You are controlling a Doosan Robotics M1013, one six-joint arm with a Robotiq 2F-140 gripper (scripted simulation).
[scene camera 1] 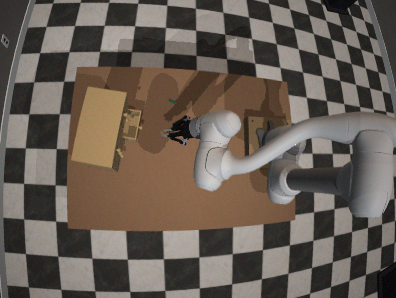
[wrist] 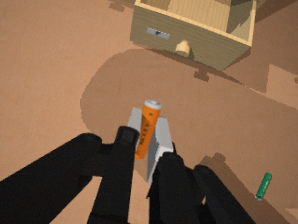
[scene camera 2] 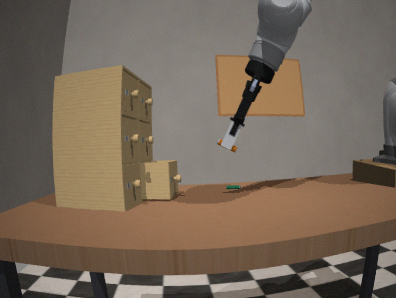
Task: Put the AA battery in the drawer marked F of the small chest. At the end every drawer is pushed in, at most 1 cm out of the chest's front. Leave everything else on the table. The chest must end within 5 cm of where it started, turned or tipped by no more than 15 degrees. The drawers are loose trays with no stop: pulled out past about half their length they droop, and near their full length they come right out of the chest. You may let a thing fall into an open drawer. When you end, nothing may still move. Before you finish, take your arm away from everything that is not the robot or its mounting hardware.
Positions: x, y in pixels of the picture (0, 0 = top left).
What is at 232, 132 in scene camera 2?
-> My gripper.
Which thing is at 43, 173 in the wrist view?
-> My gripper.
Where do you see a drawer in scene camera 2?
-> At 158, 178
